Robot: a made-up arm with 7 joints. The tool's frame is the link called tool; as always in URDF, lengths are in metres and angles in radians. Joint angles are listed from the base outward.
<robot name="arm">
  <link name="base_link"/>
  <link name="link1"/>
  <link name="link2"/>
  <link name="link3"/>
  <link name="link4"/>
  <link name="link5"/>
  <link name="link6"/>
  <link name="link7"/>
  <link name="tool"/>
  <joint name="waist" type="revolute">
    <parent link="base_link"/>
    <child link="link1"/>
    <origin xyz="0.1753 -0.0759 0.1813" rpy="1.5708 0 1.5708"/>
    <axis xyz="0 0 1"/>
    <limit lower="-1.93" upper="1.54"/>
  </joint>
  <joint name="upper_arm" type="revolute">
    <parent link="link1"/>
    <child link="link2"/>
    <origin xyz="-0.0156 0.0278 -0.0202" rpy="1.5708 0 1.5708"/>
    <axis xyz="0 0 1"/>
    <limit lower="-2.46" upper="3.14"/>
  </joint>
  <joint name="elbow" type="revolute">
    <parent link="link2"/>
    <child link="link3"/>
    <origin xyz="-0.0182 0.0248 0.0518" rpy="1.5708 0 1.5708"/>
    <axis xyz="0 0 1"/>
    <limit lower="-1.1" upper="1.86"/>
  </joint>
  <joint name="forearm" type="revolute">
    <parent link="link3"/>
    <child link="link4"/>
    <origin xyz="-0.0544 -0.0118 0.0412" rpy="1.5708 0 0"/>
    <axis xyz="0 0 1"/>
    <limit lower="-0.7" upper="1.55"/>
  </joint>
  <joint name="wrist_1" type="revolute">
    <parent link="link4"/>
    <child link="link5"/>
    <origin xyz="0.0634 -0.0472 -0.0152" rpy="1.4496 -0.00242 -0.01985"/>
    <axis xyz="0 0 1"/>
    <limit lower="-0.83" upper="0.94"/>
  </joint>
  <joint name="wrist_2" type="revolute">
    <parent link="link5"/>
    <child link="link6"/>
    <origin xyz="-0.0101 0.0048 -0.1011" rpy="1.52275 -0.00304 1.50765"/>
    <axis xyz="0 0 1"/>
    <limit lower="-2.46" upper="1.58"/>
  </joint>
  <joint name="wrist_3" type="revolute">
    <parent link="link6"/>
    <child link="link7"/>
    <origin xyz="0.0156 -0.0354 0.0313" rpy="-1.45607 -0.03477 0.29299"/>
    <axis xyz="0 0 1"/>
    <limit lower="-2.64" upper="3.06"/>
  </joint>
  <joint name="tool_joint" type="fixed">
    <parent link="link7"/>
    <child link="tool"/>
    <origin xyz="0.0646 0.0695 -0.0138" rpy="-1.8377 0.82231 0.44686"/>
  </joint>
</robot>
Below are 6 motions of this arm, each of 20 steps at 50 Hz.
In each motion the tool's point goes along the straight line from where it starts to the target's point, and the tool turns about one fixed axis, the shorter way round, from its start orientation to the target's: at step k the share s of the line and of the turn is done. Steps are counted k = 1, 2, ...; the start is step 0. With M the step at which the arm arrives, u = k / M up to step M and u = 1 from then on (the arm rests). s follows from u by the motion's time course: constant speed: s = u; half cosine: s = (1 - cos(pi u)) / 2; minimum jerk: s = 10 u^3 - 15 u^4 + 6 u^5.
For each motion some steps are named. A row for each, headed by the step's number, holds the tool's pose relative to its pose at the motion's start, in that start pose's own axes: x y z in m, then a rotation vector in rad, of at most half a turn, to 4 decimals.
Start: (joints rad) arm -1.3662 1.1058 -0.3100 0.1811 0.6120 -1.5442 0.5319
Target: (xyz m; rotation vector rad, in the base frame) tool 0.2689 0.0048 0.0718 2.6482 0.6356 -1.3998
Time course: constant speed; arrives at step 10
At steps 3, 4, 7, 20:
3: -0.0014 0.0072 0.0003 0.0380 0.0092 0.0471
4: -0.0019 0.0096 0.0004 0.0506 0.0122 0.0628
7: -0.0034 0.0169 0.0007 0.0886 0.0214 0.1099
20: -0.0048 0.0241 0.0010 0.1266 0.0306 0.1569

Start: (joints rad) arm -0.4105 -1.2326 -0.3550 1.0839 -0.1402 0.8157 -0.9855
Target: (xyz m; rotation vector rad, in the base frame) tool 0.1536 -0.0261 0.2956 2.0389 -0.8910 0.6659
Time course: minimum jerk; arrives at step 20
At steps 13, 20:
13: -0.0552 -0.0835 0.0242 -0.5018 0.0503 -0.9066
20: -0.0721 -0.1092 0.0317 -0.6561 0.0658 -1.1854

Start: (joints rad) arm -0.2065 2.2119 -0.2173 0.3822 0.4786 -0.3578 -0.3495
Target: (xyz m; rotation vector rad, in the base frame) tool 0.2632 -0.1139 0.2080 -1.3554 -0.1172 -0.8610
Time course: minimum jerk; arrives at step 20
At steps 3, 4, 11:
3: -0.0006 -0.0013 -0.0008 -0.0075 0.0038 -0.0114
4: -0.0014 -0.0029 -0.0018 -0.0163 0.0082 -0.0249
11: -0.0142 -0.0296 -0.0187 -0.1665 0.0838 -0.2546

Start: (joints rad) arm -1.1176 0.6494 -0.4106 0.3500 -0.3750 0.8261 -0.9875
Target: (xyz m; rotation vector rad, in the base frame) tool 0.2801 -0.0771 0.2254 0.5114 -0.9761 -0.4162
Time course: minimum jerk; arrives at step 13
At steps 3, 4, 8, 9, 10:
3: 0.0000 -0.0010 -0.0031 0.0129 0.0201 -0.0074
4: 0.0000 -0.0021 -0.0064 0.0265 0.0414 -0.0152
8: -0.0002 -0.0087 -0.0260 0.1083 0.1693 -0.0621
9: -0.0002 -0.0101 -0.0303 0.1263 0.1974 -0.0725
10: -0.0002 -0.0112 -0.0336 0.1399 0.2187 -0.0803

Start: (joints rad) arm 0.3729 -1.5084 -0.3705 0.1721 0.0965 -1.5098 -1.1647
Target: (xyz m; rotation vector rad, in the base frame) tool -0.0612 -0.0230 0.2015 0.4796 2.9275 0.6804
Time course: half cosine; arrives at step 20
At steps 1, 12, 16, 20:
1: -0.0003 -0.0001 0.0007 -0.0002 -0.0045 -0.0021
12: -0.0349 -0.0103 0.0730 -0.0228 -0.4801 -0.2189
16: -0.0482 -0.0142 0.1008 -0.0315 -0.6635 -0.3025
20: -0.0533 -0.0157 0.1115 -0.0349 -0.7335 -0.3345

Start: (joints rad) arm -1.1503 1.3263 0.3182 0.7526 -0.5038 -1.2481 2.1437
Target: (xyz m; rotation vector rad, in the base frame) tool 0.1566 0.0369 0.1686 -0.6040 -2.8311 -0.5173
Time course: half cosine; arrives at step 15
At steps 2, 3, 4, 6, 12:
2: 0.0007 0.0000 -0.0021 -0.0012 0.0163 -0.0070
3: 0.0015 -0.0001 -0.0047 -0.0026 0.0359 -0.0154
4: 0.0025 -0.0002 -0.0082 -0.0046 0.0622 -0.0268
6: 0.0053 -0.0004 -0.0172 -0.0095 0.1299 -0.0559
12: 0.0138 -0.0010 -0.0450 -0.0249 0.3402 -0.1463

